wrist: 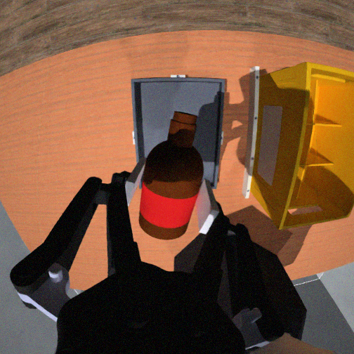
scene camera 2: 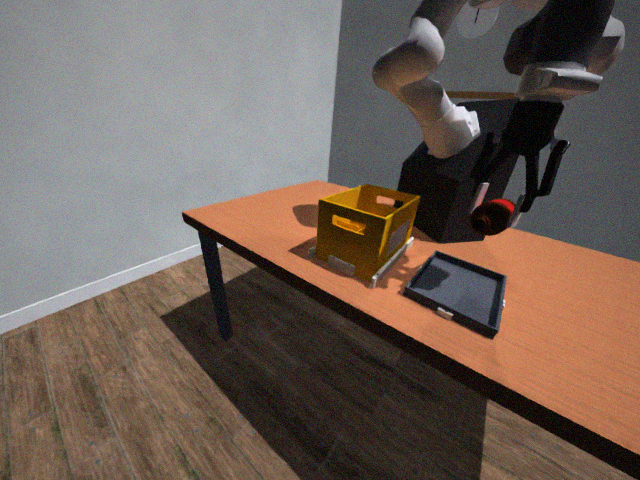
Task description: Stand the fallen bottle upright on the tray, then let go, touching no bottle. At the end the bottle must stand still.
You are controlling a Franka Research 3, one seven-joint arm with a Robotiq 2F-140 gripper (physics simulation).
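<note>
A brown bottle [scene camera 2: 484, 219] [wrist: 172, 172] with a red band lies on its side in the air, held well above the table. In the scene view its neck points toward the camera and tips slightly down. My gripper [scene camera 2: 498, 206] [wrist: 172, 178] is shut on the bottle around its body, one pad on each side. The dark grey tray [scene camera 2: 496, 330] [wrist: 136, 115] lies flat on the table, lower than the bottle and nearer the scene camera. In the wrist view the bottle covers part of the tray.
A yellow crate [scene camera 2: 351, 240] [wrist: 287, 120] with inner dividers stands beside the tray, with pale strips [scene camera 2: 392, 262] [wrist: 252, 135] along its base. The wooden table's [scene camera 2: 558, 320] [wrist: 65, 135] near edge runs in front of both. The robot's dark pedestal [scene camera 2: 439, 196] stands behind.
</note>
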